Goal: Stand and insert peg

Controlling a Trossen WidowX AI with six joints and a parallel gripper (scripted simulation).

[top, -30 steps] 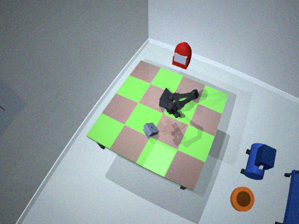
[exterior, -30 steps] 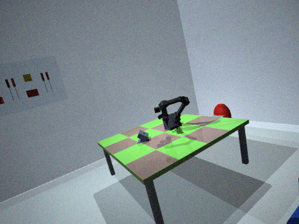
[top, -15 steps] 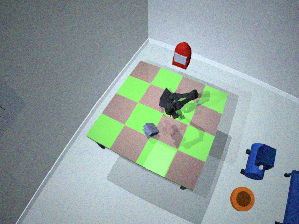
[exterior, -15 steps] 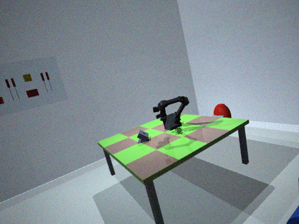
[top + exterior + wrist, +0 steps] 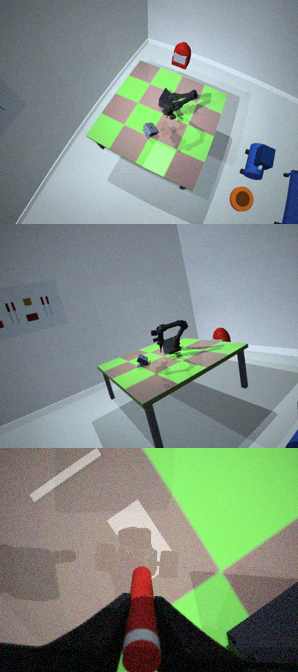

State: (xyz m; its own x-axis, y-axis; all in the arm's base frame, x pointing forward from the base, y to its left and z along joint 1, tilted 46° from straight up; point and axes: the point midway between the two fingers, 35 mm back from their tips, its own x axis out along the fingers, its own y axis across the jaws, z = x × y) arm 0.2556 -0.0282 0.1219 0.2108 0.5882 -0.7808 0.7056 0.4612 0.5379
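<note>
The grey sloped panel lies 19 cm ahead of my gripper tip, 12 cm to the right of it and 7 cm below it. From my gripper tip the other things lie so: red peg 2 cm above.
</note>
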